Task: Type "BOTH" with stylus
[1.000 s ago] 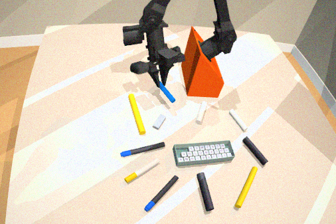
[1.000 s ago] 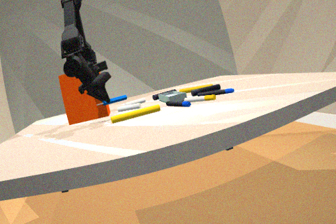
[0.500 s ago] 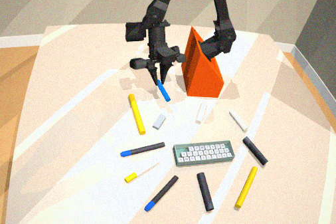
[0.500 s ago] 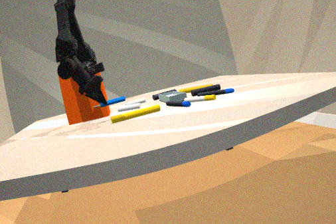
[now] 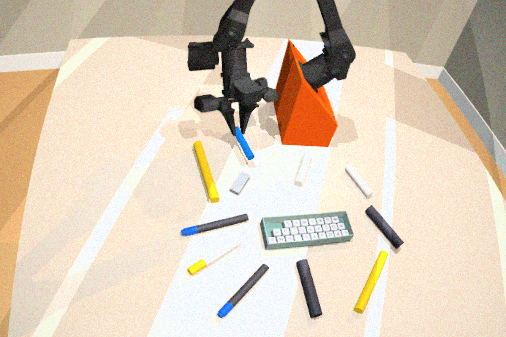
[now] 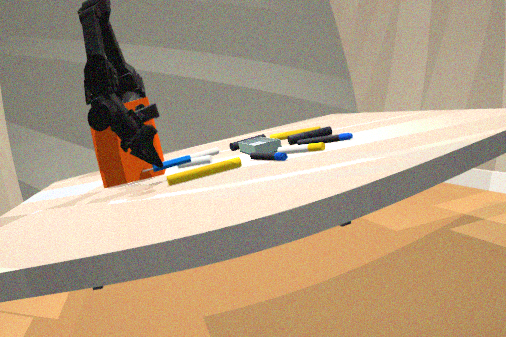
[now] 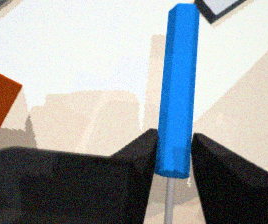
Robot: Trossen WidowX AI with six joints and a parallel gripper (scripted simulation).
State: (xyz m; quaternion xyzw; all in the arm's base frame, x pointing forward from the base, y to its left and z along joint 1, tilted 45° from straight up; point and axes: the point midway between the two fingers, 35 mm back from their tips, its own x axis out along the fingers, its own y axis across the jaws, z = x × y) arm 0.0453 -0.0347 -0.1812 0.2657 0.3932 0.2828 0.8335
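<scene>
Right now the blue stylus is 10 mm behind my gripper tip. The rest, counted from my gripper tip: yellow cylinder 90 mm ahead, 80 mm to the right, 20 mm below; grey block 120 mm ahead, 30 mm below, 10 mm to the right.
</scene>
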